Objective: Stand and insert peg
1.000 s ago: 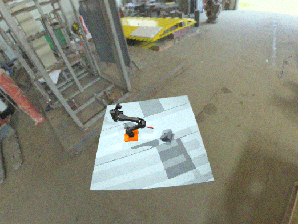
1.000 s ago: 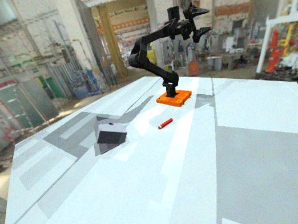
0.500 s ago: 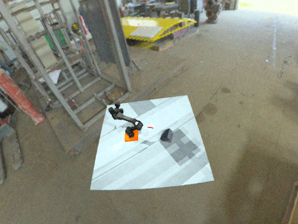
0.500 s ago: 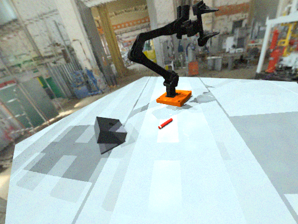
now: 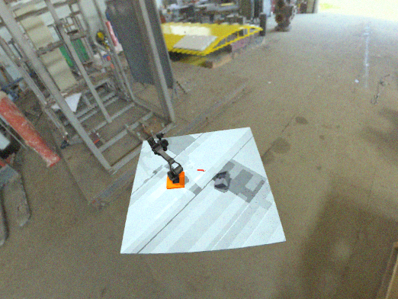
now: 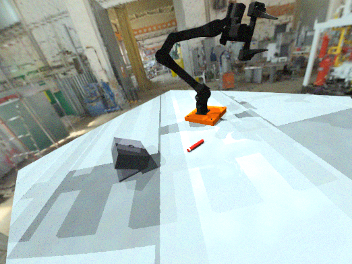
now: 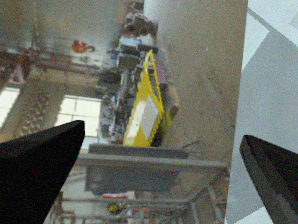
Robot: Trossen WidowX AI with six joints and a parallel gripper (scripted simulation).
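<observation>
Right now the red peg is 33 cm below my gripper tip, 30 cm ahead of it and 18 cm to the right of it. From my gripper tip the other things lie so: grey sloped panel (47 cm ahead, 34 cm to the right, 28 cm below).
</observation>
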